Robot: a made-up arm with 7 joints. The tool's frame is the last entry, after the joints.
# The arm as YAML. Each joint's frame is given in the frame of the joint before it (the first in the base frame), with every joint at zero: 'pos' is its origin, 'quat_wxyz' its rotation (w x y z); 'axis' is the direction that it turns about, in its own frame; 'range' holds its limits. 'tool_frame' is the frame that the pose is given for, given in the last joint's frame.
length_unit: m
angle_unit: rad
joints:
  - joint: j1
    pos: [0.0, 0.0, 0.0]
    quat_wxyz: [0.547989, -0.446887, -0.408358, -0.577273]
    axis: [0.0, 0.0, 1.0]
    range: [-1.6, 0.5]
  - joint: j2
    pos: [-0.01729, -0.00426, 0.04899]
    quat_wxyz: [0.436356, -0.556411, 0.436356, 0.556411]
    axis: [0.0, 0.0, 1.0]
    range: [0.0, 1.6]
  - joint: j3
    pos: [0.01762, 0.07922, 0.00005]
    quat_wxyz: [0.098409, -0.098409, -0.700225, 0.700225]
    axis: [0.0, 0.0, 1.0]
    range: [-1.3, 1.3]
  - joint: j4
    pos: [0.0, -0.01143, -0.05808]
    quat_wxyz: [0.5, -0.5, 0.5, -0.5]
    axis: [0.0, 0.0, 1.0]
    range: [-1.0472, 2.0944]
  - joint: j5
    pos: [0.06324, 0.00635, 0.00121]
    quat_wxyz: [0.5, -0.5, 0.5, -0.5]
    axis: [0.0, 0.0, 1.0]
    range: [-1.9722, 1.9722]
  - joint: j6
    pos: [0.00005, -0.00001, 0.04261]
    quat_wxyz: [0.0, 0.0, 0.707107, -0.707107]
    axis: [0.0, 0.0, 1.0]
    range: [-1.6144, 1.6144]
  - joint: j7
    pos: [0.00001, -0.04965, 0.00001]
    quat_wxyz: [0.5, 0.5, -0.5, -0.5]
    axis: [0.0, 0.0, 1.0]
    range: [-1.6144, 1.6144]
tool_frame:
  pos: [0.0, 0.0, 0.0]
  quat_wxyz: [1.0, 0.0, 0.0, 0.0]
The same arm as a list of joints. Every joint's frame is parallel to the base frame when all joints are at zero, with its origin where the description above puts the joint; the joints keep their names.
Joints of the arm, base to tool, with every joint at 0 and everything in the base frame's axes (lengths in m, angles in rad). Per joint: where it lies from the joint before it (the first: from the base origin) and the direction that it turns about. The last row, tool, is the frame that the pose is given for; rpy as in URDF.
j1: origin 0.0000 0.0000 0.0000 axis 0.068403 0.961235 0.26711
j2: origin -0.0009 0.0520 -0.0035 axis 0.968889 -0.0002 -0.247497
j3: origin -0.0200 0.0049 -0.0785 axis 0.247497 -0.0001 0.968889
j4: origin -0.0033 0.0000 -0.0591 axis 0.0002 1 0
j5: origin 0.0597 0.0012 -0.0218 axis 0.968889 -0.0002 -0.247497
j6: origin 0.0413 0.0000 -0.0105 axis 0.0002 1 0
j7: origin 0.0481 0.0000 -0.0123 axis 0.247497 -0.0001 0.968889
tool: origin 0.0000 0.0000 0.0000 rpy 0.0000 0.2501 -0.0002
Joint limits (rad, base to tool): -1.6000..0.5000 0.0000..1.6000 -1.3000..1.3000 -1.0472..2.0944 -1.9722..1.9722 -1.6144..1.6144 -1.6144..1.6144

